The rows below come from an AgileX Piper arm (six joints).
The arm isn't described. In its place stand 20 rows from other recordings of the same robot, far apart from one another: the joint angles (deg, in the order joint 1, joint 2, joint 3, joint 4, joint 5, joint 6), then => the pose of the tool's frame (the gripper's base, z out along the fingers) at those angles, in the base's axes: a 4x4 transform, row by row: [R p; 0 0 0 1], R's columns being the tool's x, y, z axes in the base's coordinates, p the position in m.
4.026, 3.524, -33.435, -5.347, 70.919, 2.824 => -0.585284 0.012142 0.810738 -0.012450; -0.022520 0.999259 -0.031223 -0.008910; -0.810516 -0.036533 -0.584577 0.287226; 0 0 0 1
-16.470, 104.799, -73.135, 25.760, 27.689, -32.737 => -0.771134 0.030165 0.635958 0.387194; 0.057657 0.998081 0.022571 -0.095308; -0.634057 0.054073 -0.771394 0.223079; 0 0 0 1
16.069, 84.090, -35.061, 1.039, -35.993, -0.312 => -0.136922 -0.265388 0.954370 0.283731; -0.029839 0.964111 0.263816 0.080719; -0.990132 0.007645 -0.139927 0.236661; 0 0 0 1
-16.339, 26.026, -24.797, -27.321, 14.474, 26.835 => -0.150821 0.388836 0.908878 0.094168; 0.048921 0.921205 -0.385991 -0.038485; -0.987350 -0.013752 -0.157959 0.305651; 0 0 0 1
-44.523, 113.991, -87.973, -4.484, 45.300, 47.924 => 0.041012 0.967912 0.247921 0.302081; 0.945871 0.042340 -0.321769 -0.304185; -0.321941 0.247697 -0.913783 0.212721; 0 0 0 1
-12.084, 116.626, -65.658, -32.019, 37.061, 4.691 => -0.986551 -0.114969 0.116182 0.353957; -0.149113 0.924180 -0.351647 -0.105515; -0.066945 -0.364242 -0.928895 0.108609; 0 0 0 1
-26.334, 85.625, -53.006, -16.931, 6.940, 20.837 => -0.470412 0.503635 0.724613 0.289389; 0.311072 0.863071 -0.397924 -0.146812; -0.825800 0.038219 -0.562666 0.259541; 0 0 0 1
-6.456, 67.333, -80.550, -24.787, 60.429, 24.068 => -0.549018 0.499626 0.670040 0.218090; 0.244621 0.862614 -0.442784 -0.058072; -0.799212 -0.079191 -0.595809 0.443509; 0 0 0 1
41.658, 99.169, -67.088, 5.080, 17.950, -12.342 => -0.434777 -0.742032 0.510252 0.282811; -0.561627 0.666342 0.490472 0.254928; -0.703949 -0.073325 -0.706456 0.236758; 0 0 0 1
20.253, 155.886, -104.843, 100.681, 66.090, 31.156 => -0.207417 0.975930 0.067376 0.440881; 0.184552 -0.028600 0.982407 0.249812; 0.960687 0.216202 -0.174178 0.022022; 0 0 0 1
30.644, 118.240, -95.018, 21.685, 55.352, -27.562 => -0.643773 -0.758121 0.103964 0.364518; -0.664683 0.621327 0.414908 0.248105; -0.379147 0.198004 -0.903904 0.213718; 0 0 0 1
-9.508, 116.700, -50.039, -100.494, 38.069, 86.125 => -0.901374 0.231654 0.365870 0.328928; -0.086322 0.731810 -0.676020 -0.111032; -0.424350 -0.640929 -0.639638 0.089460; 0 0 0 1
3.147, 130.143, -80.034, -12.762, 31.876, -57.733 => -0.328542 -0.913373 0.240438 0.425388; -0.944288 0.312387 -0.103611 0.012757; 0.019526 -0.261084 -0.965119 0.064016; 0 0 0 1
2.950, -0.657, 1.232, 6.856, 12.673, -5.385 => -0.143542 -0.074085 0.986867 0.055333; 0.015409 0.996906 0.077080 0.005238; -0.989524 0.026271 -0.141956 0.186707; 0 0 0 1
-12.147, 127.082, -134.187, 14.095, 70.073, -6.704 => -0.825879 0.058159 0.560841 0.482801; 0.146264 0.982715 0.113478 -0.082606; -0.544547 0.175750 -0.820110 0.324442; 0 0 0 1
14.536, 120.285, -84.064, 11.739, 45.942, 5.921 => -0.981653 -0.042608 0.185853 0.405643; -0.004814 0.979940 0.199234 0.118923; -0.190613 0.194684 -0.962167 0.148642; 0 0 0 1
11.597, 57.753, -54.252, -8.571, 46.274, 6.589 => -0.687429 -0.116864 0.716788 0.194601; -0.129709 0.990856 0.037151 0.029930; -0.714575 -0.067435 -0.696301 0.347605; 0 0 0 1
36.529, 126.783, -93.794, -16.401, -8.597, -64.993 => 0.577848 -0.363883 0.730535 0.413421; -0.800750 -0.079745 0.593666 0.311020; -0.157768 -0.928025 -0.337460 0.197067; 0 0 0 1
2.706, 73.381, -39.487, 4.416, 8.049, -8.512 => -0.594477 -0.098987 0.797997 0.258796; -0.100356 0.993768 0.048510 0.013214; -0.797826 -0.051246 -0.600706 0.248058; 0 0 0 1
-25.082, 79.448, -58.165, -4.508, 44.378, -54.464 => -0.800067 -0.427408 0.420969 0.249428; -0.557273 0.789317 -0.257729 -0.122268; -0.222123 -0.440796 -0.869690 0.279337; 0 0 0 1
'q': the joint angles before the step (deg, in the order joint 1, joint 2, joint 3, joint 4, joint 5, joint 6). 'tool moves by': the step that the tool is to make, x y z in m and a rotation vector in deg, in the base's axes. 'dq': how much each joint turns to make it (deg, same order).
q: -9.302 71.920 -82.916 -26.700 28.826 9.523
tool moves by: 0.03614 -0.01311 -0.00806 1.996 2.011 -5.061
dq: 0.000 7.607 -5.621 -7.297 2.971 8.769
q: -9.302 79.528 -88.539 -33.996 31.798 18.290
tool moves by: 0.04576 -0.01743 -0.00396 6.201 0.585 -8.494
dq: -0.001 11.061 -12.118 -5.007 7.937 10.707
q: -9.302 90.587 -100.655 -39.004 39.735 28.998
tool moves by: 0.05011 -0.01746 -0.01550 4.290 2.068 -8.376
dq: -0.001 13.046 -14.893 -2.641 9.405 5.702
